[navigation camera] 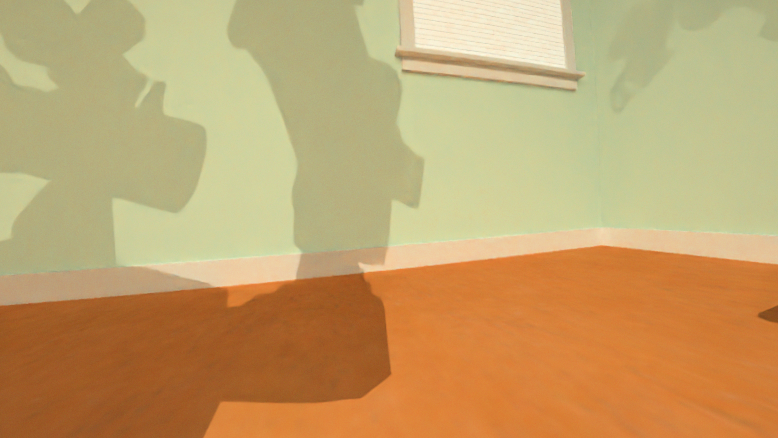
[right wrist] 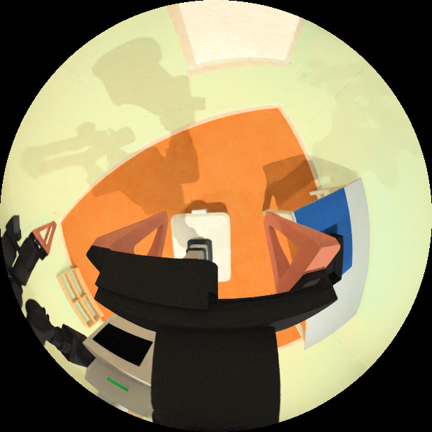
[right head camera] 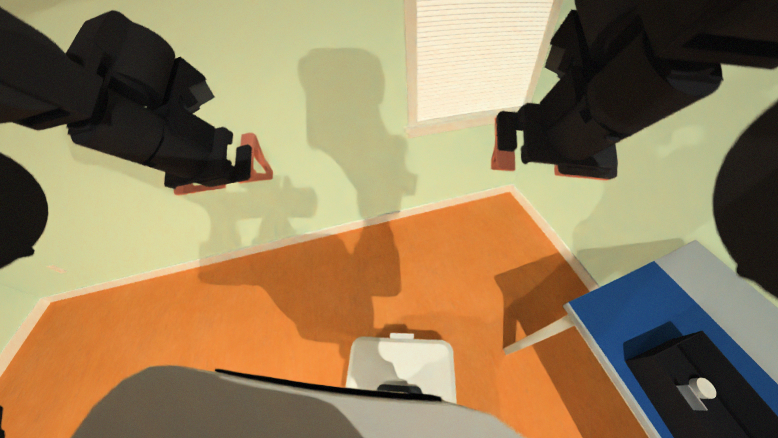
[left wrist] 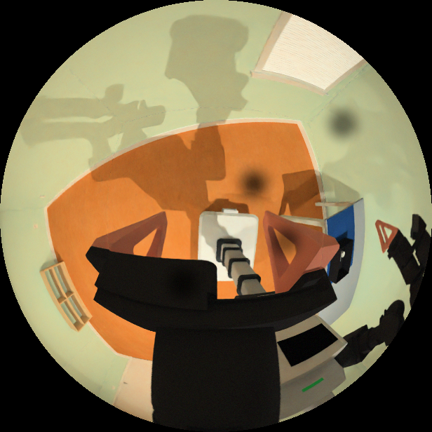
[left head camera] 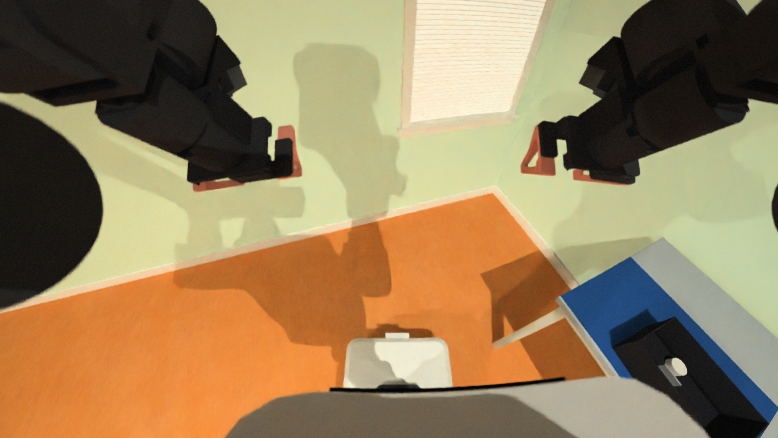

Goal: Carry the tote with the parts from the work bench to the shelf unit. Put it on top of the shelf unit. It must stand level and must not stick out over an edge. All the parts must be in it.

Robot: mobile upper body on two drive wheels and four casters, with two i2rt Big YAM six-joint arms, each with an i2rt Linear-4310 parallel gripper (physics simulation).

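Places are measured from the left arm's base along level axes (x ahead, y left, z up), in centimetres.
Pixels of known places: left gripper, fingertip midpoint: (right head camera: 247, 179) (left head camera: 271, 176); right gripper, fingertip midpoint: (right head camera: 524, 168) (left head camera: 548, 172).
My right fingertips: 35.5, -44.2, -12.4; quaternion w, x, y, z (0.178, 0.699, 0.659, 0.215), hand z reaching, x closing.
Observation:
Ahead of a thing's pixels: the offset from my right fingertips to its middle, as dx, dy, dz. "spot": to the spot under its first point. Level surfaces: height alone.
The black tote @(-32.4, -59.9, -47.2) (left head camera: 713, 391) (right head camera: 661, 369) (left wrist: 340, 267) stands on the blue mat @(dz -52.1) (left head camera: 604, 296) (right head camera: 615, 299) at one end of the grey work bench @(dz -52.4) (left head camera: 675, 266) (right head camera: 702, 266) (right wrist: 360, 240), low at the right. In it show a white round part @(-28.7, -65.2, -50.7) (left head camera: 676, 366) (right head camera: 706, 387) and a grey angled part @(-30.7, -58.2, -49.9) (left head camera: 669, 376) (right head camera: 691, 397); the rest of its inside is hidden. The wooden shelf unit (left wrist: 66, 300) (right wrist: 80, 298) stands at the lower left in the wrist views. My left gripper (left head camera: 254, 174) (right head camera: 227, 176) (left wrist: 214, 216) and right gripper (left head camera: 568, 168) (right head camera: 544, 165) (right wrist: 216, 215) are open, empty and away from the tote.
A bench leg @(spot: -6.2, -39.2, -83.6) (left head camera: 530, 329) (right head camera: 538, 336) slants to the floor. My white base (left head camera: 364, 364) (right head camera: 367, 361) shows at the bottom centre. In the navigation view, a green wall (navigation camera: 489, 179) with a window @(spot: +114.3, -20.0, -32.0) (navigation camera: 489, 32) stands ahead and meets another wall at the right.

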